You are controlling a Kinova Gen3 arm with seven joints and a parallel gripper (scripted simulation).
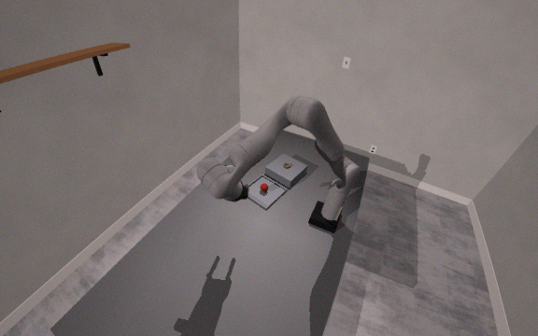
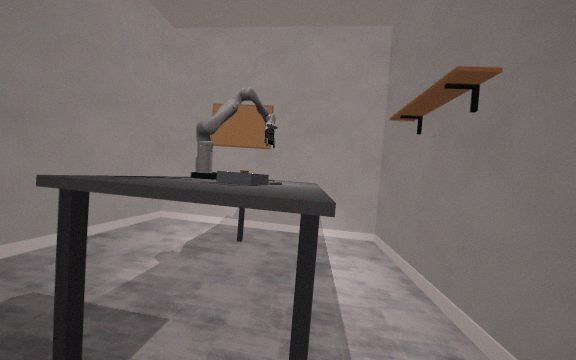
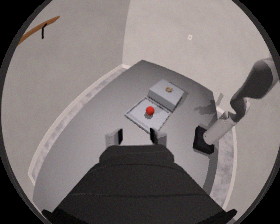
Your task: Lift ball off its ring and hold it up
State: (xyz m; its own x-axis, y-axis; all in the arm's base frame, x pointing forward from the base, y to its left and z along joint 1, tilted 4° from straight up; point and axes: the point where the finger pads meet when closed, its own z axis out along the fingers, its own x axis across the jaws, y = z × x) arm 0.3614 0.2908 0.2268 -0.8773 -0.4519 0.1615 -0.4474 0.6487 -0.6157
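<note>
Now: hand 30 mm short of the red ball, 280 mm to the left of it and 250 mm above it. From my hand the other things lie so: shallow grey tray 30 mm ahead, 280 mm to the right, 280 mm below; then higher stand 20 mm behind, 490 mm to the right, 240 mm below.
</note>
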